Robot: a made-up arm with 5 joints.
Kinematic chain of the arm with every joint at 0, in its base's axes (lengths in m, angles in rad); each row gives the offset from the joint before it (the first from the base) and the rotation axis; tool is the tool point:
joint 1: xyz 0 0 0.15 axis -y
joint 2: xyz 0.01 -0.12 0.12 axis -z
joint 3: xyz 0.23 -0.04 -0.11 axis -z
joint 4: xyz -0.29 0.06 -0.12 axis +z
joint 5: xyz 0.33 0.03 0 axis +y
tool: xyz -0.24 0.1 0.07
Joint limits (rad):
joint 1: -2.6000..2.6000
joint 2: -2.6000..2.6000
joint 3: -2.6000..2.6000
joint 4: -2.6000..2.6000
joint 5: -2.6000..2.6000
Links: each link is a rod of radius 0.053 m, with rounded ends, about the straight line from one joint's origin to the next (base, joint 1, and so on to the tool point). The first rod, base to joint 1, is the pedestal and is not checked.
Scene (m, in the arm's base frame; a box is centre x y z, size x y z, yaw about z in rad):
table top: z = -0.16
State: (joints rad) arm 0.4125 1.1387 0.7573 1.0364 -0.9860
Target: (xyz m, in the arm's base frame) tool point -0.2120 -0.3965 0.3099
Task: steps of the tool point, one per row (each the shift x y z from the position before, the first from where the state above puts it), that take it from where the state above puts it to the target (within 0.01 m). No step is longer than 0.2 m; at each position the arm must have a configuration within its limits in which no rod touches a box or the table.
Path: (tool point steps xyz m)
1: -0.0355 -0.0249 0.1522
2: -0.0797 -0.0275 0.1323
3: -0.1167 -0.0333 0.0967
4: -0.1390 -0.0408 0.0470
5: -0.1400 -0.0485 -0.0105
6: -0.1161 -0.0542 -0.0659
7: -0.0684 -0.0568 -0.1071

